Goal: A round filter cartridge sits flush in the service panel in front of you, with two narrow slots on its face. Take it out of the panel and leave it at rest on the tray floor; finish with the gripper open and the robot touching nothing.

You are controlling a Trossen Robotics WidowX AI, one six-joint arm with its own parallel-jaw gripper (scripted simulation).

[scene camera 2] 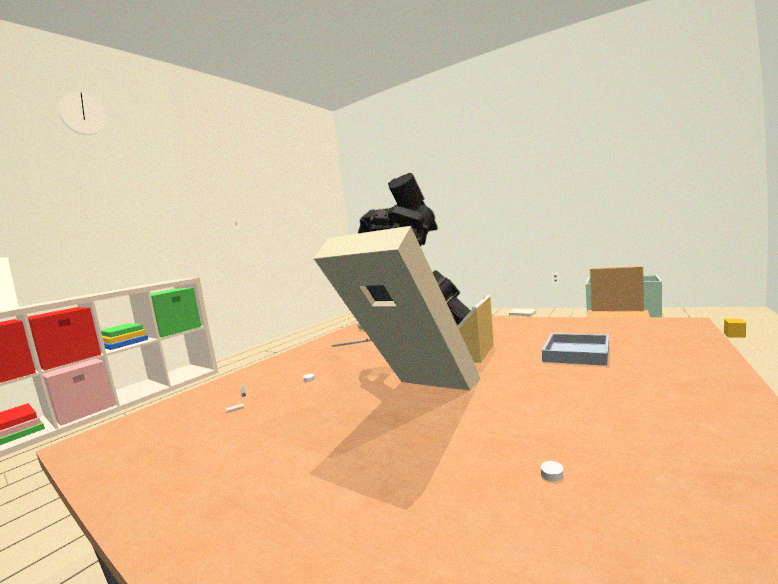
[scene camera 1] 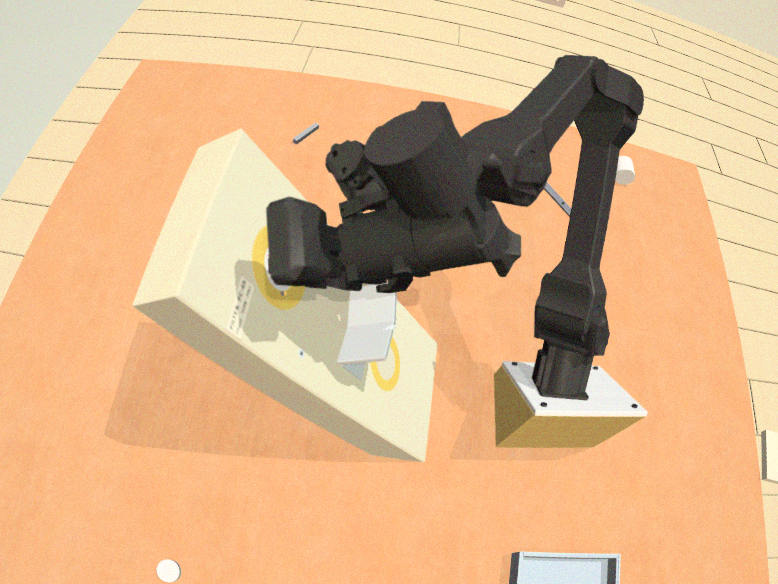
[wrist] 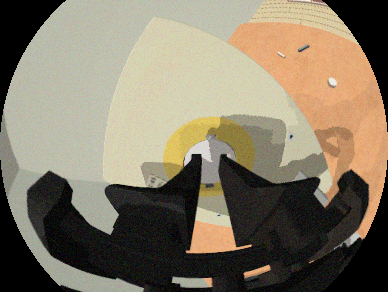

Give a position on a cream service panel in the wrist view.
180, 83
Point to a grey-blue tray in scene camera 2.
At 570, 348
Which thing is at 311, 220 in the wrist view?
My gripper.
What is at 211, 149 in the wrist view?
A round white filter cartridge.
